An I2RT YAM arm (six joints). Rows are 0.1 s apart.
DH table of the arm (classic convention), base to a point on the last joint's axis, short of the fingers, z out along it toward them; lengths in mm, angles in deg. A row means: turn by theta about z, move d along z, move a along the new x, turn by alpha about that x. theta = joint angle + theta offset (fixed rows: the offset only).
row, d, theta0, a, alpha
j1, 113.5, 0, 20, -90
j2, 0, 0, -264, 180
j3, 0, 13.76, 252.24, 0
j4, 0, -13.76, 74, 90
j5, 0, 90, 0, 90
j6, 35.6, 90, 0, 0
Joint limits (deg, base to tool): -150..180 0..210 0..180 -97..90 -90..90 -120..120
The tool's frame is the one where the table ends.
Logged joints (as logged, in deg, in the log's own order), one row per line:
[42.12, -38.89, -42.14, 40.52, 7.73, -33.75]
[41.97, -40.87, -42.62, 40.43, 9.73, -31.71]
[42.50, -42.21, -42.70, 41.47, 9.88, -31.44]
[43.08, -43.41, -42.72, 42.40, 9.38, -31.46]
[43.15, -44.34, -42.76, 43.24, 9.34, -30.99]
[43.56, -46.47, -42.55, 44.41, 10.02, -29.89]
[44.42, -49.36, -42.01, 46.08, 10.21, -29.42]
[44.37, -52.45, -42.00, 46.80, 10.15, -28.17]
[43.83, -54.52, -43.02, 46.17, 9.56, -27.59]
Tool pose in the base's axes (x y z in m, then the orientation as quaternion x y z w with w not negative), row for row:
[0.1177, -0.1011, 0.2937, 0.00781, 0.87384, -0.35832, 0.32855]
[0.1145, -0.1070, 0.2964, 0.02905, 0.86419, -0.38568, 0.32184]
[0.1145, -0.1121, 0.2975, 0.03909, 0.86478, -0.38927, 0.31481]
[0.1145, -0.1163, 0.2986, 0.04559, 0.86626, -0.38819, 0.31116]
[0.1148, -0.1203, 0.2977, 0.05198, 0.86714, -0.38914, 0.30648]
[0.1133, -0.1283, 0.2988, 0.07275, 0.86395, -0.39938, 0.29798]
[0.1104, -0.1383, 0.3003, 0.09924, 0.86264, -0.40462, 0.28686]
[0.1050, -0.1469, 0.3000, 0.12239, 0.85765, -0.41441, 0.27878]
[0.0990, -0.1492, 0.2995, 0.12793, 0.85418, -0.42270, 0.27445]
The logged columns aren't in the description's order. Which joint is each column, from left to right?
Columns, left to right: j3, j1, j6, j2, j5, j4.
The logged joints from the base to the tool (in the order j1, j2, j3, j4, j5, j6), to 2 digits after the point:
[-38.89, 40.52, 42.12, -33.75, 7.73, -42.14]
[-40.87, 40.43, 41.97, -31.71, 9.73, -42.62]
[-42.21, 41.47, 42.50, -31.44, 9.88, -42.70]
[-43.41, 42.40, 43.08, -31.46, 9.38, -42.72]
[-44.34, 43.24, 43.15, -30.99, 9.34, -42.76]
[-46.47, 44.41, 43.56, -29.89, 10.02, -42.55]
[-49.36, 46.08, 44.42, -29.42, 10.21, -42.01]
[-52.45, 46.80, 44.37, -28.17, 10.15, -42.00]
[-54.52, 46.17, 43.83, -27.59, 9.56, -43.02]

